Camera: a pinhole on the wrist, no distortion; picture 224 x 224 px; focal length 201.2 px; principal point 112.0 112.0 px. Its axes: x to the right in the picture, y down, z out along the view. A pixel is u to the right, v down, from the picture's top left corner.
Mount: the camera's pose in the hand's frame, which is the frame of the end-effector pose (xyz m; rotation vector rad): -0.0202 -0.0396 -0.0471 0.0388 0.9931 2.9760
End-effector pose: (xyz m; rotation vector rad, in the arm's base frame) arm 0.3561 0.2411 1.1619 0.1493 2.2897 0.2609
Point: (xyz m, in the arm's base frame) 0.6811 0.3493 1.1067
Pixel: 195 165
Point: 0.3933 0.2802 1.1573
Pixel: 106 91
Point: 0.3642 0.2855 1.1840
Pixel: 100 14
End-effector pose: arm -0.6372 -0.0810 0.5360 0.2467 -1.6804 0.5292
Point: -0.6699 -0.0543 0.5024
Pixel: 123 58
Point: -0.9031 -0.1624 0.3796
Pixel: 174 174
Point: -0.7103 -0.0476 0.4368
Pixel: 193 67
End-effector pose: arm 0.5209 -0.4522 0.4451 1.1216 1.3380 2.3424
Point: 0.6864 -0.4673 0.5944
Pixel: 135 84
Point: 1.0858 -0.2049 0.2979
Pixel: outside the picture
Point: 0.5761 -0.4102 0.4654
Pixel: 93 175
